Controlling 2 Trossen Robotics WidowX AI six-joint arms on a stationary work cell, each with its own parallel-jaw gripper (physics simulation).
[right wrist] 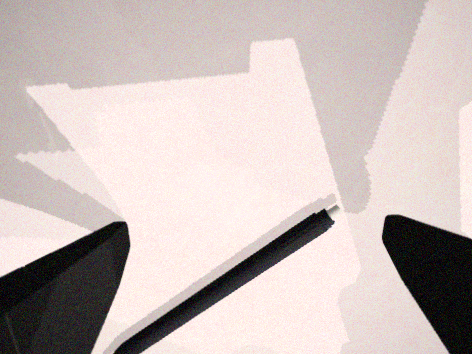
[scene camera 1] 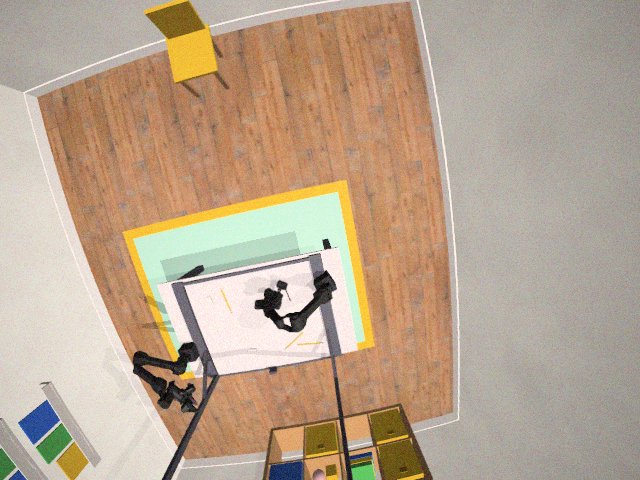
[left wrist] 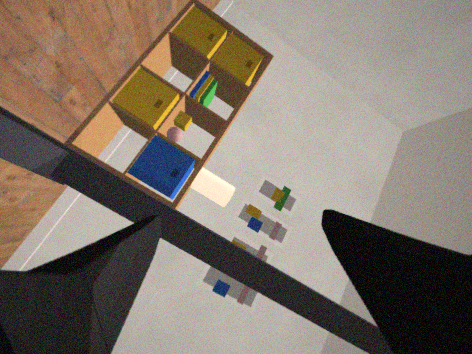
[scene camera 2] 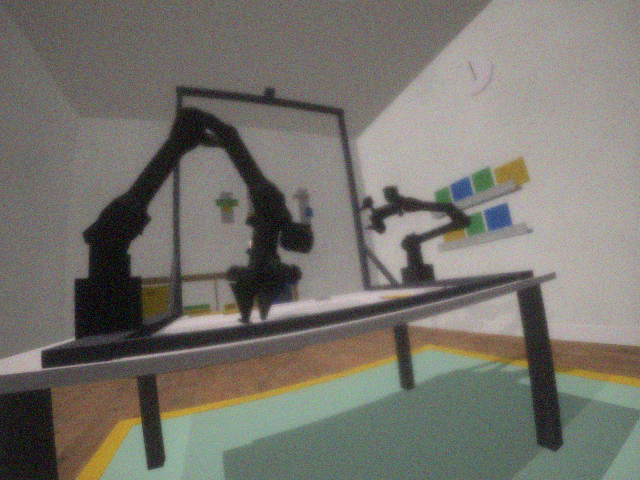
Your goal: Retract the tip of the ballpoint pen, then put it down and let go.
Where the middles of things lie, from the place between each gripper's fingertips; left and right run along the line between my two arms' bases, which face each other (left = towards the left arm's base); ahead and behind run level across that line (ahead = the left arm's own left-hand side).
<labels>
The ballpoint pen (right wrist: 315, 225) lies 750 mm to the right of my left hand, 340 mm below it and 260 mm ahead of it.
Right now the ballpoint pen is 4 cm behind my right hand and 1 cm to the right of it.
</labels>
